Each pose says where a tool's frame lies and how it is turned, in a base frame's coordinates. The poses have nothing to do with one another.
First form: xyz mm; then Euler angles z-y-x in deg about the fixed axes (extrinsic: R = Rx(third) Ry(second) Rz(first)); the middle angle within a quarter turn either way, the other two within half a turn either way.
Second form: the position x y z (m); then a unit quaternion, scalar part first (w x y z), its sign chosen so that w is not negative. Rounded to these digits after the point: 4 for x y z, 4 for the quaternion.
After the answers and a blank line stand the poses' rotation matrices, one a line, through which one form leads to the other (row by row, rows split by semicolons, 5 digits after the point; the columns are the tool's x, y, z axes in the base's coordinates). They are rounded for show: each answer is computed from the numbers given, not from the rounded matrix.
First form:
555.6 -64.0 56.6 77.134 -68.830 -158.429
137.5 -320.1 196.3 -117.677 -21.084 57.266
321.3 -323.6 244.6 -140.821 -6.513 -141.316
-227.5 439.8 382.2 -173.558 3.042 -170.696
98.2 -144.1 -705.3 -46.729 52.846 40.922
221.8 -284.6 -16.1 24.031 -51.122 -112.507
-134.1 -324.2 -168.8 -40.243 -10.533 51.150
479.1 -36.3 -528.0 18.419 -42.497 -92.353
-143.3 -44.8 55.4 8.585 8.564 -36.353
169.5 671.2 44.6 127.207 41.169 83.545
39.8 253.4 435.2 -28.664 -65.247 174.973
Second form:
0.5556 -0.0640 0.0566 0.2254 0.6996 -0.4225 -0.5303
0.1375 -0.3201 0.1963 0.3715 0.3812 0.3200 -0.7838
0.3213 -0.3236 0.2446 0.1614 -0.2981 -0.8938 -0.2936
-0.2275 0.4398 0.3822 0.0219 0.0581 0.9947 0.0824
0.0982 -0.1441 -0.7053 0.8319 0.1220 0.5069 -0.1899
0.2218 -0.2846 -0.0161 0.4155 -0.7836 -0.0783 0.4552
-0.1341 -0.3242 -0.1688 0.8298 0.4321 0.0701 -0.3462
0.4791 -0.0363 -0.5280 0.5952 -0.7039 -0.1401 0.3614
-0.1433 -0.0448 0.0554 0.9465 -0.3049 0.0940 0.0477
0.1695 0.6712 0.0446 0.1006 0.5121 -0.4420 0.7295
0.0398 0.2534 0.4352 0.0975 -0.8211 -0.1854 0.5310

0.08041 -0.35207 -0.93251; -0.83027 -0.54131 0.13277; -0.55152 0.76356 -0.33584
-0.43339 0.82629 -0.35974; -0.33831 -0.51915 -0.78488; -0.83529 -0.21846 0.50454
-0.77017 0.62767 -0.11343; 0.43819 0.64989 0.62099; 0.46349 0.42857 -0.77557
-0.99229 0.11204 0.05307; 0.11925 0.97965 0.16144; -0.03390 0.16653 -0.98545
0.41398 0.43975 0.79702; -0.19232 0.89806 -0.39561; -0.88974 0.01050 0.45635
0.57326 -0.25560 -0.77848; 0.50097 -0.64249 0.57986; -0.64838 -0.72240 -0.24027
0.75045 0.63514 -0.18280; -0.51391 0.38684 -0.76567; -0.41559 0.66854 0.61671
0.69954 -0.23296 -0.67555; 0.62743 -0.25222 0.73669; -0.34201 -0.93921 -0.03027
0.97777 -0.14761 0.14891; 0.03294 0.80953 0.58615; -0.20707 -0.56821 0.79640
-0.45520 -0.59955 0.65828; -0.30600 -0.58895 -0.74800; 0.83616 -0.54192 0.08463
0.36739 0.20084 -0.90812; 0.40800 -0.91224 -0.03669; -0.83580 -0.35704 -0.41710

